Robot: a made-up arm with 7 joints. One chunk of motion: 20 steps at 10 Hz.
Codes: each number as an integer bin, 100 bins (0 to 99) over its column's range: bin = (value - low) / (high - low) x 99, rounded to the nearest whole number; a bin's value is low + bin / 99 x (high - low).
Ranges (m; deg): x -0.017..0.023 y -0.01..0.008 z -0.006..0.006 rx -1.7..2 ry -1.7..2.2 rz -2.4..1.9
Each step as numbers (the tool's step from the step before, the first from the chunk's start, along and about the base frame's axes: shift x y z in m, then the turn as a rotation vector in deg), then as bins.
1 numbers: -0.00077 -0.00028 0.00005 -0.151 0.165 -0.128
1 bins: 40 53 50 41 47 52
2 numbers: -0.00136 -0.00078 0.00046 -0.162 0.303 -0.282
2 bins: 39 51 53 41 51 49
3 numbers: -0.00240 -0.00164 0.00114 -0.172 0.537 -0.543
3 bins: 36 46 59 41 57 43
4 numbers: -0.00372 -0.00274 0.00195 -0.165 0.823 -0.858
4 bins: 33 40 66 41 64 36
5 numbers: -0.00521 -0.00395 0.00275 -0.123 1.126 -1.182
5 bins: 29 33 72 42 72 28
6 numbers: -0.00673 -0.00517 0.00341 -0.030 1.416 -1.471
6 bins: 25 27 78 45 79 21
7 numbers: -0.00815 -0.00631 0.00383 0.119 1.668 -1.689
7 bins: 22 20 81 49 85 16
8 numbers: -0.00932 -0.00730 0.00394 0.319 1.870 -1.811
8 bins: 19 15 82 54 91 14
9 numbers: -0.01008 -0.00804 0.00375 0.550 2.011 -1.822
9 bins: 17 11 80 60 94 13
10 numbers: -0.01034 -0.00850 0.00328 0.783 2.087 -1.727
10 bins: 16 8 77 66 96 15
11 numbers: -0.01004 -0.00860 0.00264 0.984 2.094 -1.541
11 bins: 17 8 71 72 96 20
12 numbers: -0.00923 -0.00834 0.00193 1.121 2.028 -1.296
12 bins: 19 9 65 75 95 25
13 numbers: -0.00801 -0.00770 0.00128 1.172 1.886 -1.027
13 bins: 22 13 60 77 91 32
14 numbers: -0.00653 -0.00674 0.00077 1.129 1.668 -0.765
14 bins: 26 18 56 76 85 38
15 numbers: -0.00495 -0.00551 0.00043 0.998 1.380 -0.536
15 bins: 30 25 53 72 78 43
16 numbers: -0.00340 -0.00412 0.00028 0.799 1.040 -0.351
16 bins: 34 32 52 67 70 47
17 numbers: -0.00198 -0.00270 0.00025 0.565 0.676 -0.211
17 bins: 37 40 52 61 60 50
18 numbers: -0.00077 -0.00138 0.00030 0.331 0.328 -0.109
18 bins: 40 47 52 54 51 53
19 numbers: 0.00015 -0.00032 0.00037 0.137 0.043 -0.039
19 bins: 42 53 53 49 44 54
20 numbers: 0.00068 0.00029 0.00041 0.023 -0.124 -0.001
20 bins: 44 57 53 46 40 55
